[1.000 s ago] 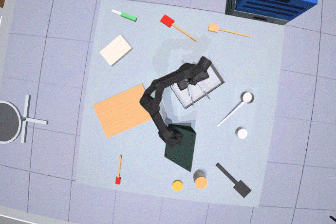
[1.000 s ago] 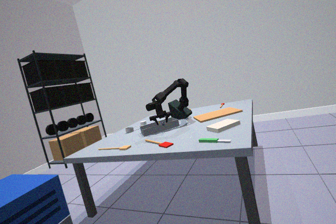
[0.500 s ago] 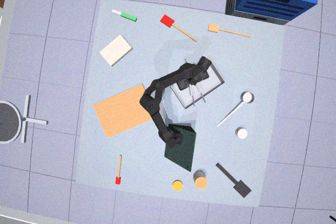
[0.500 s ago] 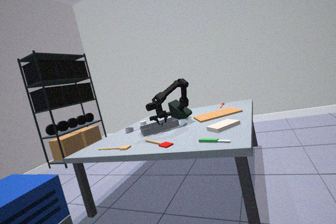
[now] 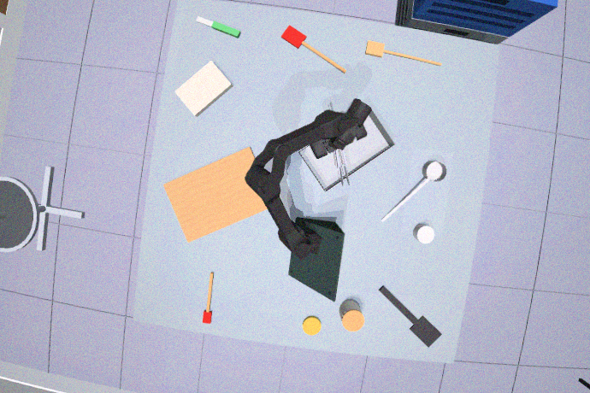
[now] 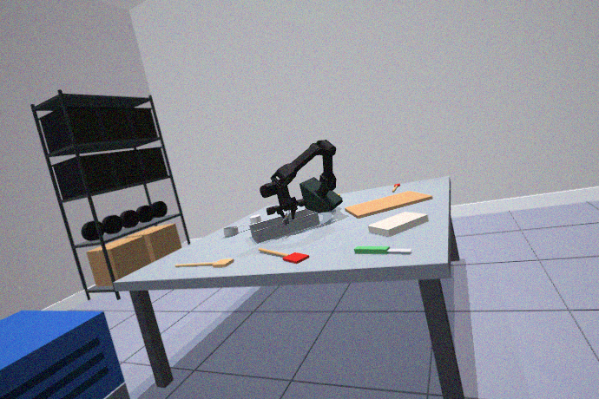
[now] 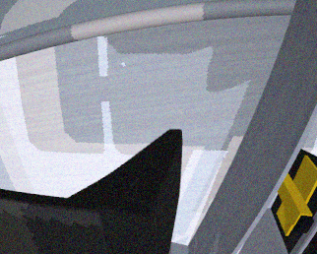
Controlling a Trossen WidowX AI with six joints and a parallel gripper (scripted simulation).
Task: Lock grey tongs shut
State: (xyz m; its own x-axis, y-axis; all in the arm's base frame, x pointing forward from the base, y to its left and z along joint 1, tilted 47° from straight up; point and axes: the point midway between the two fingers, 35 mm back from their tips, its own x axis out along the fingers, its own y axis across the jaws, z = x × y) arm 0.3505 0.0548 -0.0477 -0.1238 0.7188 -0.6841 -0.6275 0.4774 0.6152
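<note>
The roasting tin is 5 cm to the right of my gripper tip and 1 cm behind it. The rest, counted from my gripper tip: yellow piece: 4 cm above, 1 cm ahead; then wooden board: 37 cm to the left, 29 cm behind, 2 cm below; then red spatula: 34 cm ahead, 18 cm to the left, 2 cm below.
</note>
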